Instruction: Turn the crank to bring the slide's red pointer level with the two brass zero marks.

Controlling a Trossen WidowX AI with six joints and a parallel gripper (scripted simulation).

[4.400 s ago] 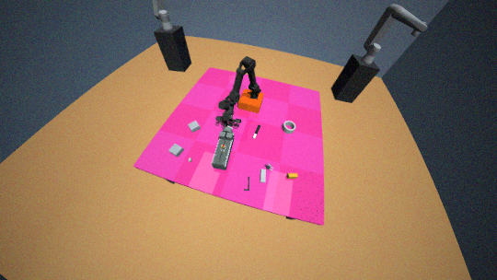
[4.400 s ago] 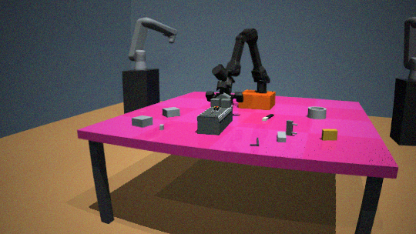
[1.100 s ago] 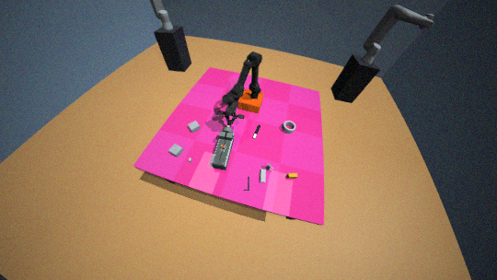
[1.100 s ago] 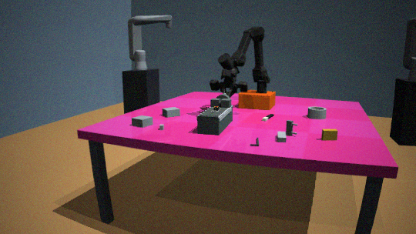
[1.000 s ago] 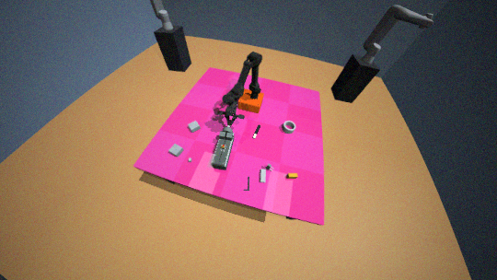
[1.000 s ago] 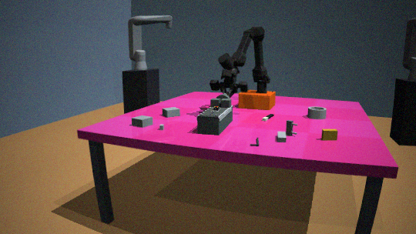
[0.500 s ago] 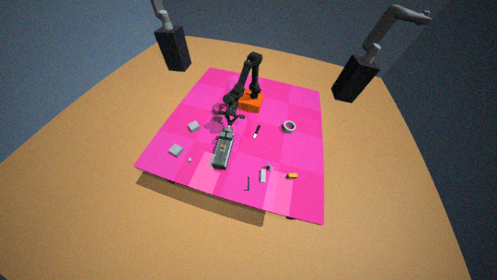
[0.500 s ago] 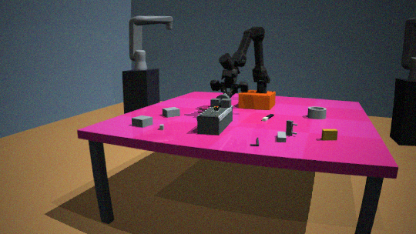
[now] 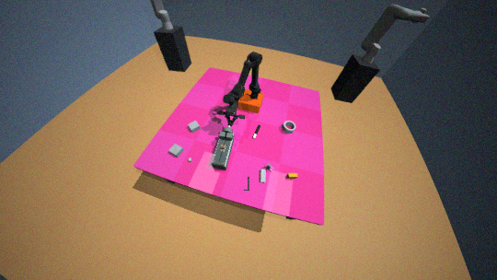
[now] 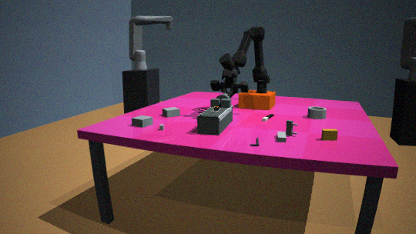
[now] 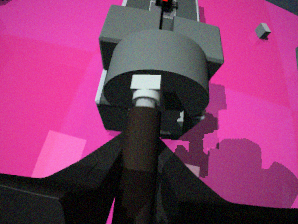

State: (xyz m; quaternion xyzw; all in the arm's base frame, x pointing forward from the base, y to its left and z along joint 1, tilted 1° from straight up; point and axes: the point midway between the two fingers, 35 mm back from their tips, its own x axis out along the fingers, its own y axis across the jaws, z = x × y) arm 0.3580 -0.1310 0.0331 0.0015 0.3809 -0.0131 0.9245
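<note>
Now: gripper tip 20 mm past the dark crank handle and 20 mm below it. Also, from my gripper tip: small cube: 270 mm ahead, 220 mm to the right, 80 mm below; black-and-white stick: 50 mm behind, 200 mm to the left, 90 mm below; red pointer: 160 mm ahead, 10 mm to the right, 10 mm below.
</note>
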